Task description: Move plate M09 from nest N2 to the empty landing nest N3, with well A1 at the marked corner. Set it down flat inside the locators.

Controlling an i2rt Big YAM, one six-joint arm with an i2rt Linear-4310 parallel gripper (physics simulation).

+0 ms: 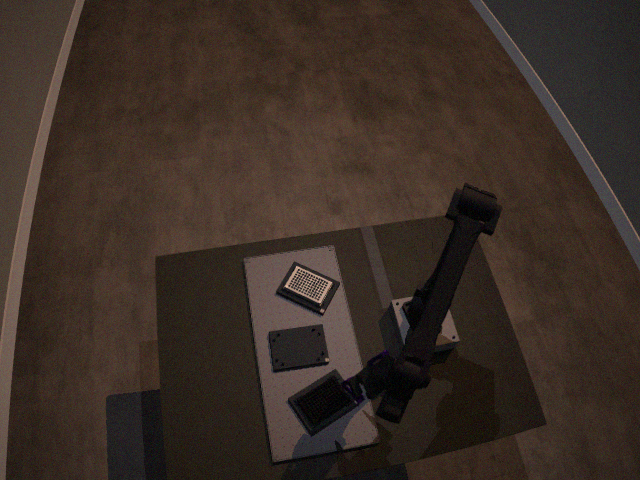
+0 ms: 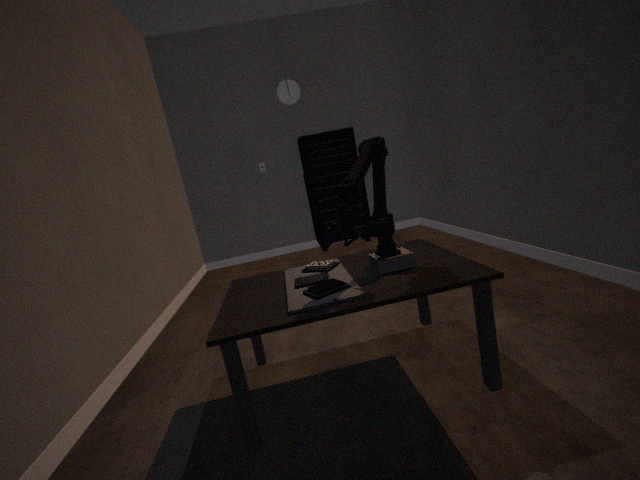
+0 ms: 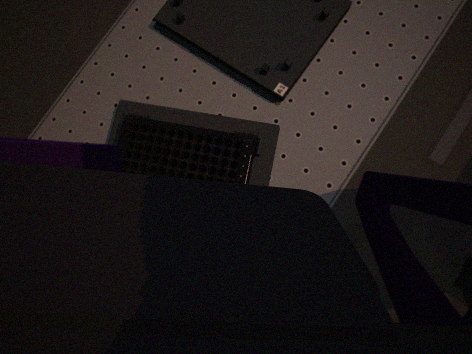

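A grey perforated board (image 1: 258, 281) (image 3: 343, 114) carries three nests in a row. The far nest holds a white well plate (image 1: 309, 283) (image 2: 320, 265). The middle nest (image 1: 297, 349) (image 3: 247, 34) is empty, with small locator pegs and an A1 label (image 3: 279, 89) at one corner. The near nest holds a dark well plate (image 1: 323, 402) (image 3: 182, 152) (image 2: 325, 288). I cannot read any plate labels. My gripper (image 1: 359, 383) (image 3: 245, 175) is open and empty. It hangs a little above the dark plate's edge on the arm's side.
The board lies on a dark table (image 1: 207, 335) (image 2: 444, 269). The arm's white base (image 1: 449, 330) (image 2: 392, 262) stands right of the board. A grey strip (image 1: 374, 263) runs across the table between them. A dark shelf unit (image 2: 325, 170) stands behind the table.
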